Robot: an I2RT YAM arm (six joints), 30 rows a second.
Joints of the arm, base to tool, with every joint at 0 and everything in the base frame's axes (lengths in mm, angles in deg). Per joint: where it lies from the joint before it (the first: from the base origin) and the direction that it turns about. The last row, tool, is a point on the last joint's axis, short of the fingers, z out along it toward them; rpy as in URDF.
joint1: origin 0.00 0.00 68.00 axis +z
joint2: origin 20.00 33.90 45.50 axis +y
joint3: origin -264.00 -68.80 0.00 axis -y
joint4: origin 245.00 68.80 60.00 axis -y
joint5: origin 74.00 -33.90 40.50 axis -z
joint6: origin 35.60 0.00 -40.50 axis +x
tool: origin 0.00 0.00 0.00 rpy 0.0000 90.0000 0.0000
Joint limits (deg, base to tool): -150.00..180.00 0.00..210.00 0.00..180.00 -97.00..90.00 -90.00..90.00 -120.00..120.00
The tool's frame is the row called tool.
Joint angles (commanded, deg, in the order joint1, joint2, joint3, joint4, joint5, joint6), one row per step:
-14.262 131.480 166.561 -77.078 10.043 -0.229
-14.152 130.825 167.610 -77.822 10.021 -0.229
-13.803 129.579 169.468 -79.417 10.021 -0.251
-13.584 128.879 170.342 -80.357 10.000 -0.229
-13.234 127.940 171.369 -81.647 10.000 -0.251
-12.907 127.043 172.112 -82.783 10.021 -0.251
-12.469 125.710 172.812 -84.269 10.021 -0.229
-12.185 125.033 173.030 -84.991 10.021 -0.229
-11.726 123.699 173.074 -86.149 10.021 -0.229
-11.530 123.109 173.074 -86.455 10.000 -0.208
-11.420 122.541 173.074 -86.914 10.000 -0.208
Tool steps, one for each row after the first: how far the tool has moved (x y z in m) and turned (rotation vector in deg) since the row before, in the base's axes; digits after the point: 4 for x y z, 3 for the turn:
-0.0064 0.0025 0.0082 -0.221 -0.934 0.126
-0.0122 0.0057 0.0143 -0.380 -1.457 0.363
-0.0068 0.0033 0.0070 -0.122 -0.627 0.222
-0.0089 0.0047 0.0085 -0.172 -0.650 0.363
-0.0080 0.0042 0.0071 -0.127 -0.488 0.310
-0.0111 0.0055 0.0090 -0.104 -0.541 0.425
-0.0052 0.0031 0.0040 -0.037 -0.169 0.284
-0.0093 0.0050 0.0066 -0.046 -0.215 0.459
-0.0039 0.0021 0.0031 -0.029 -0.288 0.201
-0.0041 0.0015 0.0027 -0.022 -0.107 0.110

